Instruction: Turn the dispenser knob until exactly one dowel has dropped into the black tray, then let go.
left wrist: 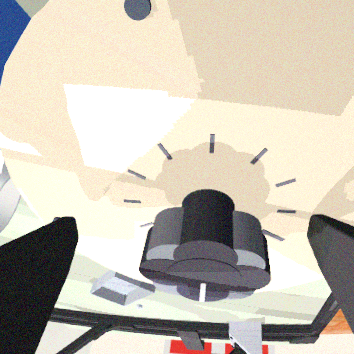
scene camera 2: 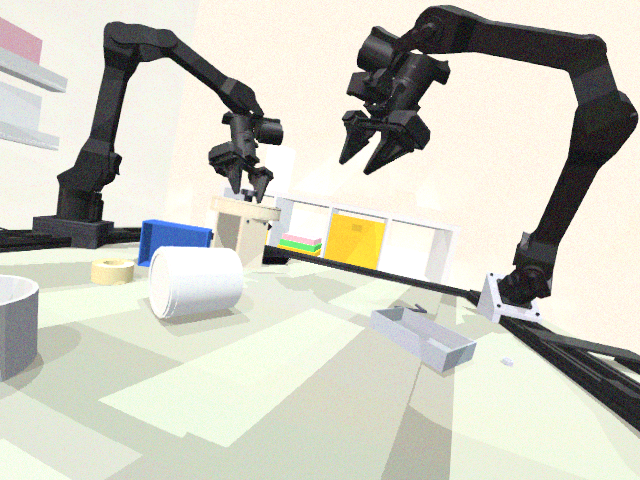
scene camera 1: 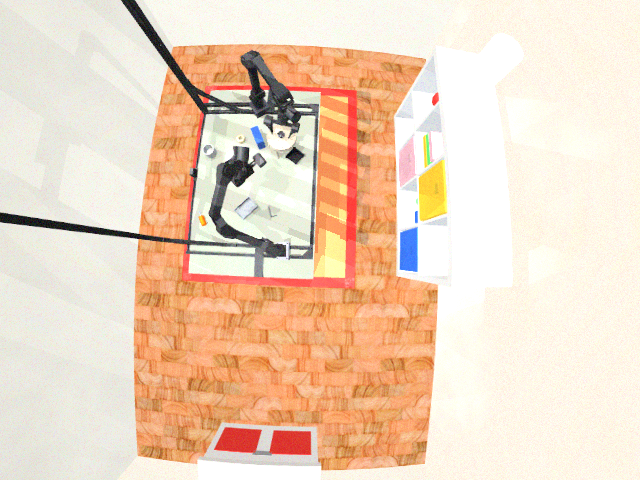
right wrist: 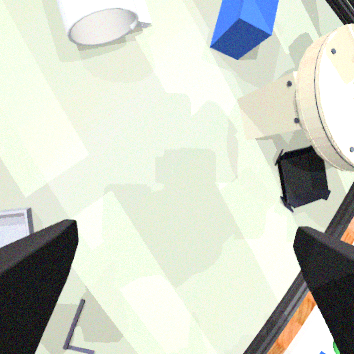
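Seen in the pictures: left gripper, fingertip midpoint: (left wrist: pixel 193 226) (scene camera 2: pixel 248 199) (scene camera 1: pixel 280 136); right gripper, fingertip midpoint: (scene camera 2: pixel 351 168) (scene camera 1: pixel 252 169) (right wrist: pixel 188 234); left arm's base, link origin: (scene camera 2: pixel 78 219) (scene camera 1: pixel 259 104); right arm's base, link origin: (scene camera 2: pixel 513 293) (scene camera 1: pixel 282 251).
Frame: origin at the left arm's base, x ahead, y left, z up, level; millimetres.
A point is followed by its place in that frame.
The cream round-topped dispenser (scene camera 1: pixel 276 145) @[y -68, x 361, z 98 mm] (scene camera 2: pixel 240 237) (left wrist: pixel 125 115) @[y -9, x 283, z 98 mm] (right wrist: pixel 306 95) @[y -96, x 343, z 82 mm] bears a dark lobed knob (left wrist: pixel 207 235) @[y -2, x 314, z 126 mm] with a white mark at the bottom of the left wrist view. My left gripper (scene camera 2: pixel 248 197) @[y -22, x 329, z 105 mm] (left wrist: pixel 193 226) @[y -22, x 329, z 105 mm] is open, its fingers on either side of the knob with gaps in the left wrist view. The black tray (scene camera 1: pixel 295 155) @[y 18, x 406, z -45 mm] (scene camera 2: pixel 275 256) @[y -30, x 416, z -23 mm] (right wrist: pixel 303 180) @[y 29, x 421, z -45 mm] lies beside the dispenser's foot; no dowel can be made out in its dark inside. My right gripper (scene camera 2: pixel 354 167) @[y -250, x 457, z 190 mm] (right wrist: pixel 188 234) @[y -250, x 457, z 190 mm] is open and empty, high above the table, away from the dispenser.
A blue box (scene camera 1: pixel 257 137) @[y -125, x 218, z 33 mm] (scene camera 2: pixel 178 240) @[y -97, x 199, z 1 mm] (right wrist: pixel 242 37) @[y -127, x 253, z 4 mm] stands beside the dispenser. Near it are a tape ring (scene camera 1: pixel 239 138) @[y -217, x 118, z -34 mm] (scene camera 2: pixel 112 273) @[y -237, x 133, z -30 mm] and a white mug (scene camera 2: pixel 196 281) @[y -351, x 241, z 6 mm] (right wrist: pixel 102 25) @[y -294, x 257, z -42 mm]. A grey tray (scene camera 1: pixel 246 208) @[y -404, x 531, z -44 mm] (scene camera 2: pixel 405 335) @[y -415, x 494, z -30 mm] and a hex key (right wrist: pixel 74 325) @[y -295, x 625, z -42 mm] lie farther off.
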